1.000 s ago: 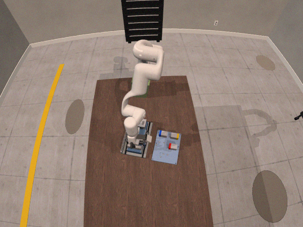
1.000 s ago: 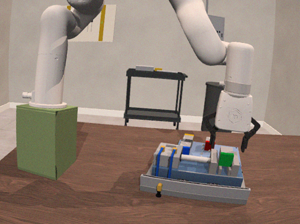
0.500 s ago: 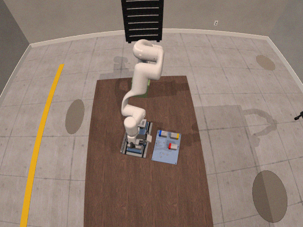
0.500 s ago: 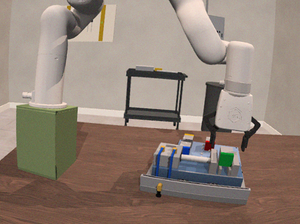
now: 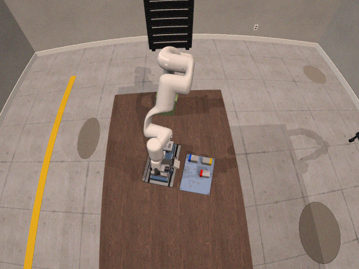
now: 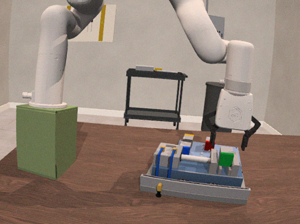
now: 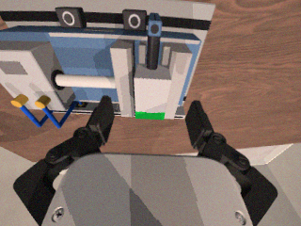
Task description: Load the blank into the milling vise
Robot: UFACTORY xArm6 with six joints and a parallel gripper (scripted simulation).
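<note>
The green-ended blank lies 40 mm below my hand. Also, from my hand: fixed jaw: 60 mm below, 30 mm ahead, 10 mm to the right; then moving jaw: 60 mm below, 30 mm behind, 10 mm to the left; then dark work stop rod: 50 mm below, 40 mm to the left, 20 mm ahead.
</note>
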